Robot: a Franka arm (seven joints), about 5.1 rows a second.
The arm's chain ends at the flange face. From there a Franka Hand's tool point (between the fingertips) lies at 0.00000 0.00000 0.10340 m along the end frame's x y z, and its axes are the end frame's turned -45 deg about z.
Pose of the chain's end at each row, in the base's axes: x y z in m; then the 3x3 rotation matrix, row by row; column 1 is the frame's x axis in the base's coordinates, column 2 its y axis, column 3 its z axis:
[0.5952, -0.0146, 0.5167], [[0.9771, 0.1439, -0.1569], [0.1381, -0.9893, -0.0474], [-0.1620, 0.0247, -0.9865]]
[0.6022, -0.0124, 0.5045], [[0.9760, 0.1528, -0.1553], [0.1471, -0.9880, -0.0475], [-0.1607, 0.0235, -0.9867]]
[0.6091, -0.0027, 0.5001], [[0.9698, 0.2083, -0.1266], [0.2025, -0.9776, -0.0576], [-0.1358, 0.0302, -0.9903]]
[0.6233, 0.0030, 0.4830], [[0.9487, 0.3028, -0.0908], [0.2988, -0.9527, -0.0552], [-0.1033, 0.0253, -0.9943]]
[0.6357, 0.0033, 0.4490], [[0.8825, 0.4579, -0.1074], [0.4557, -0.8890, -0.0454], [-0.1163, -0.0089, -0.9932]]
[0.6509, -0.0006, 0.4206], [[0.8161, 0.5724, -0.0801], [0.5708, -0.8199, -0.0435], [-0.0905, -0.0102, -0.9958]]
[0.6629, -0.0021, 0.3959], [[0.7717, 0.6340, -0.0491], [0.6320, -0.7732, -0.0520], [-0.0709, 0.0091, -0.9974]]
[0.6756, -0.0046, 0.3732], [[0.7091, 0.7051, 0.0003], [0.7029, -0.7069, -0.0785], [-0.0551, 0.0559, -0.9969]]
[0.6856, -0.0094, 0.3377], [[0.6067, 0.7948, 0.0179], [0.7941, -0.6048, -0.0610], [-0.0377, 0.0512, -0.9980]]
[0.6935, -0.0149, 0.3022], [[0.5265, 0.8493, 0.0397], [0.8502, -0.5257, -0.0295], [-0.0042, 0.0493, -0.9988]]
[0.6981, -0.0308, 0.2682], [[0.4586, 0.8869, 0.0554], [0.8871, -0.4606, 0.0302], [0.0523, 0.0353, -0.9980]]
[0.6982, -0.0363, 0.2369], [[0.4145, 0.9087, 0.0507], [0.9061, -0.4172, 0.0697], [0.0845, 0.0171, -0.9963]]
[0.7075, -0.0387, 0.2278], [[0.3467, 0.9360, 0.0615], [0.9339, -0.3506, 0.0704], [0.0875, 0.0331, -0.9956]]
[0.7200, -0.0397, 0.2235], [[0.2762, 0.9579, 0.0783], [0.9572, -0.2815, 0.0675], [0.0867, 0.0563, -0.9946]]
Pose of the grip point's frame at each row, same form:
[0.5790, -0.0195, 0.4147], [[0.5892, 0.7927, -0.1569], [0.7972, -0.6019, -0.0474], [-0.1320, -0.0971, -0.9865]]
[0.5861, -0.0173, 0.4025], [[0.5821, 0.7982, -0.1553], [0.8026, -0.5946, -0.0475], [-0.1302, -0.0970, -0.9867]]
[0.5960, -0.0087, 0.3977], [[0.5385, 0.8330, -0.1266], [0.8345, -0.5481, -0.0576], [-0.1174, -0.0747, -0.9903]]
[0.6139, -0.0027, 0.3802], [[0.4567, 0.8849, -0.0908], [0.8849, -0.4624, -0.0552], [-0.0909, -0.0552, -0.9943]]
[0.6246, -0.0014, 0.3463], [[0.3002, 0.9478, -0.1074], [0.9508, -0.3064, -0.0454], [-0.0759, -0.0885, -0.9932]]
[0.6426, -0.0051, 0.3176], [[0.1723, 0.9818, -0.0801], [0.9834, -0.1761, -0.0435], [-0.0568, -0.0712, -0.9958]]
[0.6578, -0.0075, 0.2928], [[0.0974, 0.9940, -0.0491], [0.9936, -0.0998, -0.0520], [-0.0566, -0.0437, -0.9974]]
[0.6756, -0.0127, 0.2701], [[0.0028, 1.0000, 0.0003], [0.9969, -0.0028, -0.0785], [-0.0785, 0.0006, -0.9969]]
[0.6875, -0.0157, 0.2345], [[-0.1330, 0.9910, 0.0179], [0.9892, 0.1339, -0.0610], [-0.0629, 0.0095, -0.9980]]
[0.6976, -0.0180, 0.1989], [[-0.2283, 0.9728, 0.0397], [0.9729, 0.2295, -0.0295], [-0.0378, 0.0319, -0.9988]]
[0.7038, -0.0277, 0.1650], [[-0.3029, 0.9514, 0.0554], [0.9530, 0.3016, 0.0302], [0.0120, 0.0619, -0.9980]]
[0.7034, -0.0291, 0.1339], [[-0.3495, 0.9356, 0.0507], [0.9357, 0.3457, 0.0697], [0.0477, 0.0718, -0.9963]]
[0.7139, -0.0314, 0.1249], [[-0.4167, 0.9070, 0.0615], [0.9083, 0.4125, 0.0704], [0.0385, 0.0853, -0.9956]]
[0.7281, -0.0327, 0.1207], [[-0.4820, 0.8726, 0.0783], [0.8759, 0.4778, 0.0675], [0.0215, 0.1011, -0.9946]]

